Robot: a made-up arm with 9 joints. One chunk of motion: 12 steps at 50 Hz.
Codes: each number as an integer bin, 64 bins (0 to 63) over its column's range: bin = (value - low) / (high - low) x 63, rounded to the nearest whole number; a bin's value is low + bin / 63 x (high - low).
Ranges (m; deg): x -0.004..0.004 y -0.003..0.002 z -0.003..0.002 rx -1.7..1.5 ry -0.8..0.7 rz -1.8..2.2
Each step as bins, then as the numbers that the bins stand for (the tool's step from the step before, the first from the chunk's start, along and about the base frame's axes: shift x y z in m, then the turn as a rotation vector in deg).
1 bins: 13 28 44 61 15 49
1 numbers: -0.00235 -0.00078 0.00049 1.398 -0.443 1.311
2 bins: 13 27 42 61 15 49
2 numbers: -0.00235 -0.00086 0.00033 1.398 -0.443 1.311
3 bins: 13 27 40 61 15 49
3 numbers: -0.00235 -0.00086 0.00017 1.398 -0.443 1.311
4 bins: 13 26 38 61 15 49
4 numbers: -0.00235 -0.00094 0.00002 1.398 -0.443 1.311
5 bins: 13 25 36 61 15 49
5 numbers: -0.00235 -0.00102 -0.00014 1.398 -0.443 1.311
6 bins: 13 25 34 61 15 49
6 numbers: -0.00235 -0.00102 -0.00030 1.398 -0.443 1.311
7 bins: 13 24 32 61 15 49
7 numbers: -0.00235 -0.00110 -0.00046 1.398 -0.443 1.311
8 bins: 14 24 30 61 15 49
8 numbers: -0.00222 -0.00110 -0.00062 1.398 -0.443 1.311
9 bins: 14 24 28 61 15 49
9 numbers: -0.00222 -0.00110 -0.00078 1.398 -0.443 1.311
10 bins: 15 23 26 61 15 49
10 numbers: -0.00210 -0.00117 -0.00094 1.398 -0.443 1.311
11 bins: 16 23 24 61 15 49
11 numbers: -0.00197 -0.00117 -0.00110 1.398 -0.443 1.311
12 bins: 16 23 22 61 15 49
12 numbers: -0.00197 -0.00117 -0.00125 1.398 -0.443 1.311
